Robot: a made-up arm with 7 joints.
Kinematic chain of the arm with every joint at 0, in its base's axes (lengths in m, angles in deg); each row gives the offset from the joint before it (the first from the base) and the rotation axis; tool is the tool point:
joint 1: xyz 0 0 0 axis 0 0.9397 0.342
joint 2: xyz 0 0 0 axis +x
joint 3: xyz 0 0 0 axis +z
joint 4: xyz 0.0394 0 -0.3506 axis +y
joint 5: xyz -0.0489 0 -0.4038 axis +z
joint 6: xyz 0 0 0 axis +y
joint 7: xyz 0 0 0 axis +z
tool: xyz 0 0 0
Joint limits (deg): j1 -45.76..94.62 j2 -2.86..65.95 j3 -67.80..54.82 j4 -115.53..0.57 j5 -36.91..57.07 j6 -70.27..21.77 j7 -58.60..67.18
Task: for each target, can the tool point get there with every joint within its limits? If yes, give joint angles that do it. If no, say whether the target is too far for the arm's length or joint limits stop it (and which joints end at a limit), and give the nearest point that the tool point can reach.
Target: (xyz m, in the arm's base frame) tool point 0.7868 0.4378 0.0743
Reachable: no: too far | nearest point 0.6030 0.3750 0.0191 | short by 0.202 m
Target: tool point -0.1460 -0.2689 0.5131
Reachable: no: joint limits stop it (at a limit: joint 1, joint 2, joint 4) | nearest point 0.1649 0.2568 0.3689 | short by 0.628 m
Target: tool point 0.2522 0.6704 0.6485
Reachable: no: too far | nearest point 0.2192 0.4932 0.3222 | short by 0.373 m
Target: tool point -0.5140 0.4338 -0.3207
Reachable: yes | joints 64.29 56.27 -39.32 -35.73 -5.88 -58.00 -27.05
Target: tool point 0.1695 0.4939 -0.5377
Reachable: yes | joints 2.73 48.16 -18.39 -32.05 37.00 2.25 -12.95
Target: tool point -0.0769 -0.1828 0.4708
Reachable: no: joint limits stop it (at a limit: joint 1, joint 2, joint 4) | nearest point 0.1788 0.2484 0.3682 | short by 0.512 m
